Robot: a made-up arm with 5 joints. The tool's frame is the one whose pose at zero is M. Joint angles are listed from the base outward.
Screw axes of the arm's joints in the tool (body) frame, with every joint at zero. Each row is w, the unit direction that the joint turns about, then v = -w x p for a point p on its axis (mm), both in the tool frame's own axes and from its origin. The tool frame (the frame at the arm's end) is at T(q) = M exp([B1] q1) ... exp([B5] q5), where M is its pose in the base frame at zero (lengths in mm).
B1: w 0 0 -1 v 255.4 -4.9 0.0
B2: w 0 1 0 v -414.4 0.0 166.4
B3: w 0 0 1 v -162.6 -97.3 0.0
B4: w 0 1 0 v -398.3 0.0 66.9
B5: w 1 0 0 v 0.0 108.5 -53.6
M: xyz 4.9 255.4 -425.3 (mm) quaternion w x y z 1 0 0 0
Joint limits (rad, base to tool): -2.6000..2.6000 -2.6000..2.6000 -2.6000..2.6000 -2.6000..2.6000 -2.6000..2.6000
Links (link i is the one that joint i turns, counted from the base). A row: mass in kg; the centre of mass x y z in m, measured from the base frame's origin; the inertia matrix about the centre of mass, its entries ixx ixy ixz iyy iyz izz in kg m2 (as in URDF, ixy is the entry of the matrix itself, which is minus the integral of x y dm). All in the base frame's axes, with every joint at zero. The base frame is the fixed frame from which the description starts. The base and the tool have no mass.
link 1: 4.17; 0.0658 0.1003 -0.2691; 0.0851 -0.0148 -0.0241 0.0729 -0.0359 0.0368
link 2: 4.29; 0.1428 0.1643 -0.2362; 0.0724 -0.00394 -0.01 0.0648 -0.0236 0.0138
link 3: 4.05; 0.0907 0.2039 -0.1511; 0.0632 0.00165 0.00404 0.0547 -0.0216 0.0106
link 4: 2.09; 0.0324 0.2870 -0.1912; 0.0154 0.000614 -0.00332 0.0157 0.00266 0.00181
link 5: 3.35; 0.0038 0.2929 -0.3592; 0.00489 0 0 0.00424 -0.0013 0.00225
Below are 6 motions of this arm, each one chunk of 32 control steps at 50 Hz.
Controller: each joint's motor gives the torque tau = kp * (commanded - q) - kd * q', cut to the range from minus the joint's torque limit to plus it. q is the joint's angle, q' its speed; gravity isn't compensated. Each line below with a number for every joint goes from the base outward.
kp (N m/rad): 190 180 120 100 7.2
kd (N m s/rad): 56 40 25 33 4.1
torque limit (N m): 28 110 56 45 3.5
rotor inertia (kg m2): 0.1 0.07 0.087 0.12 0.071
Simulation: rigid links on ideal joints. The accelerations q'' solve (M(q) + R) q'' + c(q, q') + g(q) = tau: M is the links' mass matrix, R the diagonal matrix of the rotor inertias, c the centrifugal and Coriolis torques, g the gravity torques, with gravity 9.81 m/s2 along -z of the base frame. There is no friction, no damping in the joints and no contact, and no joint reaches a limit. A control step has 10 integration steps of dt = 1/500 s. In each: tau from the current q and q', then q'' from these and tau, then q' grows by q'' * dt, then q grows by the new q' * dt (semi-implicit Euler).
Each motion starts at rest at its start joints. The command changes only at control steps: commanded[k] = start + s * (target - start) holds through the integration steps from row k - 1 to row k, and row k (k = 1, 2, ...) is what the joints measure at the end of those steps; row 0 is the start. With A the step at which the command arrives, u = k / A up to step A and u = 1 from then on. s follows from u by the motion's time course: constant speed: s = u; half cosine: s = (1 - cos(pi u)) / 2; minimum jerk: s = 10 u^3 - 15 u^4 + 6 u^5; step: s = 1 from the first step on.
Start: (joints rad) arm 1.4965 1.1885 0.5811 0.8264 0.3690
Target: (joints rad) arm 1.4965 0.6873 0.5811 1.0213 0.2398
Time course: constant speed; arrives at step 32
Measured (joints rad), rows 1 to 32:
1: 1.4971 1.1841 0.5802 0.8274 0.3676
2: 1.4978 1.1749 0.5785 0.8270 0.3649
3: 1.4982 1.1625 0.5762 0.8254 0.3618
4: 1.4985 1.1477 0.5737 0.8230 0.3585
5: 1.4986 1.1314 0.5711 0.8201 0.3552
6: 1.4985 1.1139 0.5685 0.8170 0.3518
7: 1.4984 1.0958 0.5660 0.8139 0.3483
8: 1.4983 1.0771 0.5637 0.8109 0.3449
9: 1.4981 1.0582 0.5615 0.8081 0.3415
10: 1.4979 1.0392 0.5595 0.8056 0.3381
11: 1.4977 1.0202 0.5576 0.8034 0.3346
12: 1.4975 1.0012 0.5559 0.8015 0.3312
13: 1.4973 0.9823 0.5545 0.7999 0.3278
14: 1.4971 0.9636 0.5531 0.7987 0.3243
15: 1.4970 0.9450 0.5520 0.7978 0.3209
16: 1.4968 0.9265 0.5510 0.7973 0.3175
17: 1.4967 0.9083 0.5501 0.7971 0.3141
18: 1.4966 0.8902 0.5494 0.7972 0.3108
19: 1.4965 0.8723 0.5488 0.7976 0.3074
20: 1.4964 0.8546 0.5483 0.7984 0.3041
21: 1.4963 0.8370 0.5480 0.7994 0.3008
22: 1.4962 0.8196 0.5477 0.8007 0.2975
23: 1.4962 0.8023 0.5475 0.8022 0.2942
24: 1.4961 0.7852 0.5474 0.8040 0.2909
25: 1.4960 0.7681 0.5474 0.8060 0.2877
26: 1.4960 0.7513 0.5474 0.8082 0.2845
27: 1.4959 0.7345 0.5476 0.8107 0.2813
28: 1.4959 0.7178 0.5478 0.8133 0.2781
29: 1.4959 0.7013 0.5480 0.8161 0.2749
30: 1.4958 0.6848 0.5483 0.8192 0.2718
31: 1.4958 0.6685 0.5486 0.8223 0.2687
32: 1.4958 0.6522 0.5490 0.8257 0.2656

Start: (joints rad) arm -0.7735 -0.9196 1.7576 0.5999 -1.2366
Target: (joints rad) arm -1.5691 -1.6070 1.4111 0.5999 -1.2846
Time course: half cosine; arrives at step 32
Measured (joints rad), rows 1 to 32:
1: -0.7732 -0.9186 1.7550 0.5979 -1.2351
2: -0.7730 -0.9166 1.7492 0.5947 -1.2323
3: -0.7734 -0.9145 1.7418 0.5914 -1.2294
4: -0.7745 -0.9128 1.7338 0.5882 -1.2266
5: -0.7766 -0.9120 1.7254 0.5853 -1.2240
6: -0.7796 -0.9124 1.7169 0.5827 -1.2216
7: -0.7838 -0.9143 1.7083 0.5804 -1.2193
8: -0.7893 -0.9178 1.6994 0.5785 -1.2173
9: -0.7962 -0.9230 1.6904 0.5768 -1.2153
10: -0.8045 -0.9300 1.6811 0.5754 -1.2135
11: -0.8145 -0.9388 1.6715 0.5743 -1.2118
12: -0.8260 -0.9494 1.6615 0.5734 -1.2102
13: -0.8390 -0.9618 1.6511 0.5726 -1.2086
14: -0.8537 -0.9759 1.6403 0.5721 -1.2072
15: -0.8699 -0.9917 1.6291 0.5717 -1.2059
16: -0.8875 -1.0089 1.6175 0.5714 -1.2046
17: -0.9066 -1.0276 1.6055 0.5712 -1.2034
18: -0.9270 -1.0475 1.5932 0.5712 -1.2023
19: -0.9485 -1.0685 1.5807 0.5712 -1.2012
20: -0.9712 -1.0904 1.5680 0.5713 -1.2003
21: -0.9948 -1.1131 1.5551 0.5714 -1.1994
22: -1.0191 -1.1363 1.5421 0.5716 -1.1985
23: -1.0441 -1.1598 1.5291 0.5717 -1.1977
24: -1.0696 -1.1834 1.5162 0.5719 -1.1971
25: -1.0954 -1.2070 1.5034 0.5721 -1.1964
26: -1.1212 -1.2302 1.4909 0.5722 -1.1959
27: -1.1470 -1.2529 1.4786 0.5722 -1.1955
28: -1.1726 -1.2749 1.4668 0.5723 -1.1951
29: -1.1976 -1.2959 1.4554 0.5722 -1.1949
30: -1.2221 -1.3158 1.4446 0.5721 -1.1947
31: -1.2457 -1.3344 1.4343 0.5719 -1.1947
32: -1.2684 -1.3514 1.4248 0.5716 -1.1948

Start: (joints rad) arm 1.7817 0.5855 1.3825 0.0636 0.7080
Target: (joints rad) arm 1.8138 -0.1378 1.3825 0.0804 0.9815
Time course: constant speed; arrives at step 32
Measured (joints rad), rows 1 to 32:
1: 1.7811 0.5806 1.3822 0.0634 0.7088
2: 1.7806 0.5694 1.3824 0.0626 0.7091
3: 1.7803 0.5539 1.3830 0.0613 0.7084
4: 1.7802 0.5356 1.3838 0.0597 0.7068
5: 1.7802 0.5155 1.3846 0.0580 0.7046
6: 1.7804 0.4943 1.3854 0.0561 0.7022
7: 1.7807 0.4723 1.3861 0.0543 0.6998
8: 1.7812 0.4500 1.3867 0.0525 0.6975
9: 1.7816 0.4275 1.3872 0.0508 0.6956
10: 1.7822 0.4050 1.3876 0.0492 0.6940
11: 1.7828 0.3825 1.3879 0.0476 0.6927
12: 1.7834 0.3601 1.3881 0.0462 0.6919
13: 1.7841 0.3379 1.3883 0.0450 0.6915
14: 1.7848 0.3158 1.3883 0.0438 0.6915
15: 1.7855 0.2939 1.3884 0.0428 0.6920
16: 1.7863 0.2722 1.3883 0.0419 0.6928
17: 1.7871 0.2506 1.3883 0.0411 0.6940
18: 1.7879 0.2292 1.3881 0.0404 0.6957
19: 1.7887 0.2080 1.3880 0.0398 0.6977
20: 1.7895 0.1869 1.3878 0.0393 0.7000
21: 1.7904 0.1659 1.3876 0.0389 0.7027
22: 1.7912 0.1451 1.3873 0.0386 0.7058
23: 1.7921 0.1244 1.3871 0.0383 0.7091
24: 1.7929 0.1038 1.3868 0.0382 0.7128
25: 1.7938 0.0833 1.3865 0.0381 0.7167
26: 1.7947 0.0629 1.3862 0.0381 0.7209
27: 1.7956 0.0427 1.3859 0.0381 0.7254
28: 1.7965 0.0225 1.3855 0.0382 0.7301
29: 1.7974 0.0024 1.3852 0.0384 0.7351
30: 1.7984 -0.0177 1.3848 0.0386 0.7403
31: 1.7993 -0.0376 1.3845 0.0388 0.7457
32: 1.8002 -0.0575 1.3841 0.0392 0.7514

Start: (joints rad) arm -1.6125 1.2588 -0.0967 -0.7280 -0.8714
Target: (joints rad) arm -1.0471 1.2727 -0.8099 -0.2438 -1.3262
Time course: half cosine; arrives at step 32
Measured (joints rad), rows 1 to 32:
1: -1.6131 1.2542 -0.0998 -0.7279 -0.8700
2: -1.6139 1.2457 -0.1063 -0.7296 -0.8666
3: -1.6141 1.2357 -0.1148 -0.7324 -0.8620
4: -1.6134 1.2254 -0.1246 -0.7356 -0.8568
5: -1.6118 1.2153 -0.1352 -0.7386 -0.8516
6: -1.6093 1.2059 -0.1467 -0.7409 -0.8466
7: -1.6059 1.1973 -0.1591 -0.7424 -0.8420
8: -1.6014 1.1894 -0.1724 -0.7428 -0.8380
9: -1.5958 1.1824 -0.1866 -0.7421 -0.8345
10: -1.5892 1.1762 -0.2020 -0.7402 -0.8318
11: -1.5814 1.1707 -0.2186 -0.7372 -0.8298
12: -1.5725 1.1658 -0.2363 -0.7330 -0.8286
13: -1.5625 1.1615 -0.2554 -0.7277 -0.8281
14: -1.5514 1.1577 -0.2756 -0.7213 -0.8284
15: -1.5392 1.1544 -0.2971 -0.7138 -0.8294
16: -1.5259 1.1515 -0.3198 -0.7054 -0.8312
17: -1.5117 1.1490 -0.3434 -0.6961 -0.8338
18: -1.4965 1.1467 -0.3681 -0.6859 -0.8370
19: -1.4805 1.1448 -0.3935 -0.6750 -0.8410
20: -1.4638 1.1430 -0.4196 -0.6634 -0.8456
21: -1.4464 1.1415 -0.4461 -0.6513 -0.8508
22: -1.4286 1.1402 -0.4729 -0.6387 -0.8565
23: -1.4104 1.1390 -0.4998 -0.6256 -0.8628
24: -1.3919 1.1380 -0.5266 -0.6124 -0.8695
25: -1.3734 1.1371 -0.5530 -0.5989 -0.8766
26: -1.3549 1.1363 -0.5789 -0.5854 -0.8841
27: -1.3366 1.1356 -0.6040 -0.5719 -0.8918
28: -1.3186 1.1349 -0.6281 -0.5586 -0.8997
29: -1.3011 1.1344 -0.6511 -0.5455 -0.9077
30: -1.2843 1.1339 -0.6727 -0.5329 -0.9158
31: -1.2682 1.1334 -0.6927 -0.5207 -0.9239
32: -1.2530 1.1330 -0.7110 -0.5091 -0.9319

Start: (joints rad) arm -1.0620 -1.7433 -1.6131 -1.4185 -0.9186
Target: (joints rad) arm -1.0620 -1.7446 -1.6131 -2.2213 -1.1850
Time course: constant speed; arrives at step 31
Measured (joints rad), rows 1 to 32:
1: -1.0625 -1.7387 -1.6154 -1.4206 -0.9196
2: -1.0633 -1.7309 -1.6208 -1.4242 -0.9216
3: -1.0639 -1.7225 -1.6277 -1.4288 -0.9241
4: -1.0644 -1.7144 -1.6348 -1.4346 -0.9268
5: -1.0648 -1.7068 -1.6419 -1.4415 -0.9297
6: -1.0650 -1.6998 -1.6486 -1.4497 -0.9327
7: -1.0652 -1.6935 -1.6548 -1.4588 -0.9358
8: -1.0652 -1.6879 -1.6606 -1.4691 -0.9389
9: -1.0652 -1.6827 -1.6660 -1.4802 -0.9421
10: -1.0652 -1.6782 -1.6710 -1.4923 -0.9455
11: -1.0651 -1.6741 -1.6756 -1.5052 -0.9489
12: -1.0650 -1.6705 -1.6798 -1.5189 -0.9524
13: -1.0649 -1.6673 -1.6837 -1.5333 -0.9560
14: -1.0648 -1.6646 -1.6873 -1.5484 -0.9597
15: -1.0647 -1.6621 -1.6906 -1.5642 -0.9635
16: -1.0646 -1.6600 -1.6937 -1.5805 -0.9673
17: -1.0644 -1.6583 -1.6965 -1.5974 -0.9713
18: -1.0643 -1.6568 -1.6991 -1.6149 -0.9754
19: -1.0642 -1.6555 -1.7015 -1.6329 -0.9795
20: -1.0640 -1.6546 -1.7038 -1.6513 -0.9838
21: -1.0639 -1.6538 -1.7058 -1.6701 -0.9881
22: -1.0637 -1.6532 -1.7077 -1.6894 -0.9925
23: -1.0636 -1.6529 -1.7095 -1.7091 -0.9970
24: -1.0634 -1.6527 -1.7111 -1.7291 -1.0016
25: -1.0633 -1.6526 -1.7126 -1.7495 -1.0063
26: -1.0632 -1.6528 -1.7140 -1.7702 -1.0110
27: -1.0630 -1.6530 -1.7152 -1.7911 -1.0158
28: -1.0629 -1.6534 -1.7164 -1.8124 -1.0207
29: -1.0628 -1.6539 -1.7174 -1.8339 -1.0256
30: -1.0626 -1.6545 -1.7183 -1.8557 -1.0306
31: -1.0625 -1.6552 -1.7192 -1.8777 -1.0357
32: -1.0623 -1.6561 -1.7199 -1.8991 -1.0407

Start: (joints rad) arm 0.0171 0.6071 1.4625 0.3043 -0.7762
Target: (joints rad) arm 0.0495 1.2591 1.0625 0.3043 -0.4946
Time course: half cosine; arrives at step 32
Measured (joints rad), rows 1 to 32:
1: 0.0166 0.6026 1.4626 0.3035 -0.7753
2: 0.0163 0.5931 1.4639 0.3015 -0.7732
3: 0.0161 0.5813 1.4657 0.2986 -0.7703
4: 0.0161 0.5690 1.4674 0.2954 -0.7670
5: 0.0162 0.5575 1.4687 0.2920 -0.7633
6: 0.0163 0.5474 1.4693 0.2886 -0.7593
7: 0.0166 0.5392 1.4690 0.2853 -0.7552
8: 0.0168 0.5333 1.4675 0.2822 -0.7508
9: 0.0172 0.5297 1.4650 0.2793 -0.7463
10: 0.0176 0.5286 1.4612 0.2765 -0.7415
11: 0.0180 0.5299 1.4562 0.2739 -0.7366
12: 0.0185 0.5336 1.4499 0.2715 -0.7314
13: 0.0191 0.5397 1.4424 0.2692 -0.7260
14: 0.0197 0.5481 1.4338 0.2670 -0.7204
15: 0.0204 0.5586 1.4240 0.2650 -0.7146
16: 0.0211 0.5711 1.4131 0.2631 -0.7086
17: 0.0219 0.5854 1.4013 0.2613 -0.7023
18: 0.0228 0.6014 1.3886 0.2596 -0.6959
19: 0.0236 0.6189 1.3751 0.2580 -0.6893
20: 0.0245 0.6377 1.3609 0.2565 -0.6826
21: 0.0255 0.6576 1.3462 0.2550 -0.6758
22: 0.0265 0.6784 1.3310 0.2537 -0.6690
23: 0.0275 0.6998 1.3156 0.2524 -0.6621
24: 0.0285 0.7218 1.3000 0.2511 -0.6552
25: 0.0296 0.7440 1.2843 0.2500 -0.6484
26: 0.0306 0.7662 1.2688 0.2489 -0.6417
27: 0.0317 0.7882 1.2535 0.2478 -0.6352
28: 0.0328 0.8099 1.2386 0.2469 -0.6289
29: 0.0339 0.8309 1.2242 0.2460 -0.6228
30: 0.0349 0.8511 1.2105 0.2451 -0.6170
31: 0.0360 0.8703 1.1976 0.2444 -0.6115
32: 0.0370 0.8883 1.1855 0.2436 -0.6063

